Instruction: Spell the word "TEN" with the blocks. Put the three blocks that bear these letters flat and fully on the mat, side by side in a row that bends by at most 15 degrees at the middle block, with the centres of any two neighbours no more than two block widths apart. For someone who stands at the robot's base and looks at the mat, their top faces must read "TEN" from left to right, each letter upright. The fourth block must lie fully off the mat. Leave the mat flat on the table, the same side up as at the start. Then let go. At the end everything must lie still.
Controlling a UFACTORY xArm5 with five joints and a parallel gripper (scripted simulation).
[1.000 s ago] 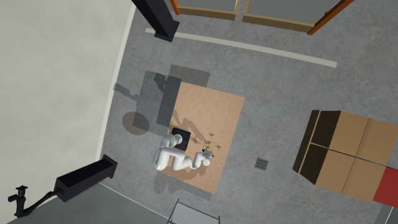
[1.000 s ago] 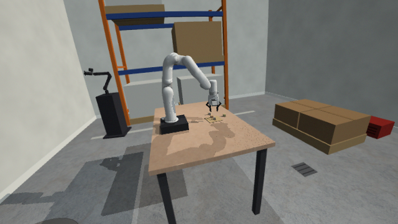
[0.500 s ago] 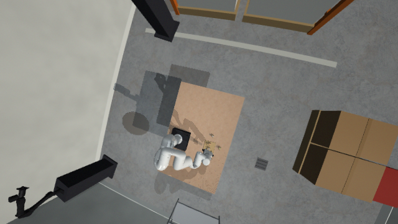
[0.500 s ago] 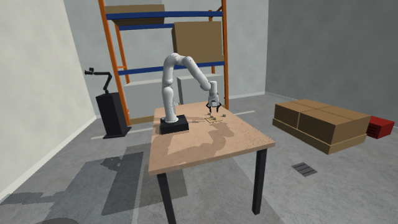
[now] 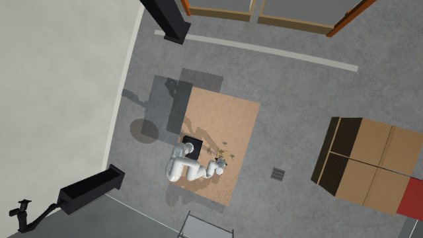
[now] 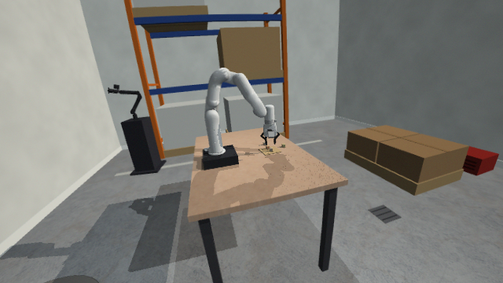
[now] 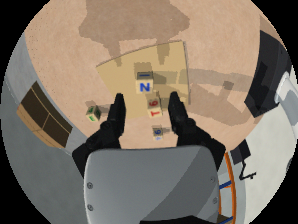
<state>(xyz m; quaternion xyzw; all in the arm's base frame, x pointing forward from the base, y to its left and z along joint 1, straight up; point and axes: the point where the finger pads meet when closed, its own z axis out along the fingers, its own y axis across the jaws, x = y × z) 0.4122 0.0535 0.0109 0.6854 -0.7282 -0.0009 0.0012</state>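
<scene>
My hand is 70 mm above the tan mat and 20 mm to the right of it.
</scene>
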